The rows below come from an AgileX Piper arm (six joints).
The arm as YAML. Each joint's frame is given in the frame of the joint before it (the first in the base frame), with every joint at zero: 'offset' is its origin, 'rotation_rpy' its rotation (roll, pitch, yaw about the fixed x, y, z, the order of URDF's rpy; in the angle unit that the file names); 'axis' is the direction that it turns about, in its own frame. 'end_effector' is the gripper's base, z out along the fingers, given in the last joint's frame.
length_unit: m
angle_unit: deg
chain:
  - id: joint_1
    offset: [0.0, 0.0, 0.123]
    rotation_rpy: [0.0, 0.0, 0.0]
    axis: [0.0, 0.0, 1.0]
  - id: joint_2
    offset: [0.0, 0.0, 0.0]
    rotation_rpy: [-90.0, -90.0, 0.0]
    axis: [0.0, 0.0, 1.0]
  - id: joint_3
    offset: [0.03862, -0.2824, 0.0]
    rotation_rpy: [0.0, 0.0, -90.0]
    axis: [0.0, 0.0, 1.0]
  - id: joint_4
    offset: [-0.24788, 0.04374, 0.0]
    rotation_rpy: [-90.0, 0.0, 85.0]
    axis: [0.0, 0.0, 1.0]
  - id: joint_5
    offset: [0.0, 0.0, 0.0]
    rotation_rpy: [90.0, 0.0, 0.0]
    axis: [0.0, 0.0, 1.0]
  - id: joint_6
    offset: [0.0, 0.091, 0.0]
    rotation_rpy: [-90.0, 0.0, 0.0]
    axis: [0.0, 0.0, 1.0]
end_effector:
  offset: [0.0, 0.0, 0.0]
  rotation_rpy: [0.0, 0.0, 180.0]
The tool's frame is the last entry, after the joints.
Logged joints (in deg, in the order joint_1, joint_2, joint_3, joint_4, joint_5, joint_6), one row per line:
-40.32, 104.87, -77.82, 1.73, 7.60, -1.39
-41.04, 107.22, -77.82, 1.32, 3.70, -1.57
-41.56, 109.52, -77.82, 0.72, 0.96, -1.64
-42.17, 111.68, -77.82, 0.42, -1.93, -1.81
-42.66, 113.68, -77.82, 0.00, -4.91, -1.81
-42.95, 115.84, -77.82, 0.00, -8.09, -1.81
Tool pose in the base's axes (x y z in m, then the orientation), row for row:
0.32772, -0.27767, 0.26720, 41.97, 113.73, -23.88
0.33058, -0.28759, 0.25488, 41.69, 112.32, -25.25
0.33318, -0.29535, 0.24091, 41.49, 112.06, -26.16
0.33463, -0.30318, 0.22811, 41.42, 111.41, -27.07
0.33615, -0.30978, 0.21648, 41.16, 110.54, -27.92
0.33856, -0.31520, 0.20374, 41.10, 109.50, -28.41
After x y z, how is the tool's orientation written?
As a rotation vector, in degrees.
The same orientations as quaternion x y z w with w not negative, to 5 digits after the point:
0.29930, 0.81105, -0.17030, 0.47288
0.29843, 0.80403, -0.18075, 0.48145
0.29712, 0.80248, -0.18734, 0.48233
0.29704, 0.79896, -0.19413, 0.48554
0.29585, 0.79455, -0.20069, 0.49080
0.29626, 0.78931, -0.20479, 0.49727

